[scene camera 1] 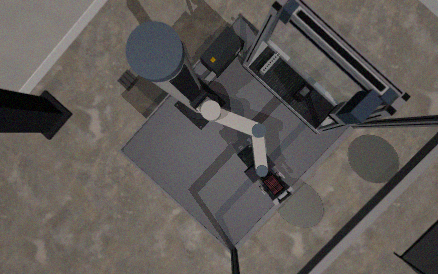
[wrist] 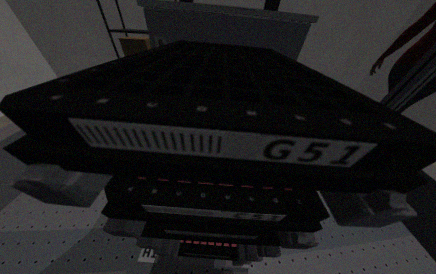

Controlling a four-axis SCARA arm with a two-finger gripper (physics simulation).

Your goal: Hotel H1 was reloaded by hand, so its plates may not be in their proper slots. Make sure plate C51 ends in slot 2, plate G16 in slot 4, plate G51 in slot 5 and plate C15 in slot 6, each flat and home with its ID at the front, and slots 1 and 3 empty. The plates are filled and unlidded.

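Places are measured from the arm's base along level axes (x ahead, y left, z up), in millimetres.
Pixels of known places: gripper, between the fingertips: (scene camera 1: 274,185).
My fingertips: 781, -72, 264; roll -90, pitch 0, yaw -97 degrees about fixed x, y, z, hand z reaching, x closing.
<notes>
Ahead of a thing's pixels: the offset from my fingertips to its top centre, as dx, dy, dz. "pt": to the spot under its first point. Level surfaces: height alone.
Plate G51 @[-21, +3, +33] (wrist: 225,145) fills the wrist view, ID facing the camera; in scene camera 1 red wells of the top plate (scene camera 1: 273,184) show in hotel H1 @[pt +61, -8, +59] (scene camera 1: 283,196). Plate C51 @[-21, +3, -2] (wrist: 215,213) is below it, its label faint. A further plate @[-21, +3, -38] (wrist: 212,235) has an unreadable label, and the lowest plate @[-21, +4, -144] (wrist: 207,250) shows red wells. Grey hotel ledges flank the plates. Slot numbers cannot be read. My gripper (scene camera 1: 272,182) is open and empty, its fingers on either side of the top plate as seen from above; G51 hides them in the wrist view.
The H1 tag @[-65, +107, -251] (wrist: 147,255) lies on the perforated deck @[dz -251] (scene camera 1: 160,145). A framed enclosure (scene camera 1: 320,131) stands at the upper right of the deck, with a dark box @[pt -900, +463, -136] (scene camera 1: 221,50) to its left. A tan carton (wrist: 135,46) and a dark reddish figure (wrist: 407,62) show in the background.
</notes>
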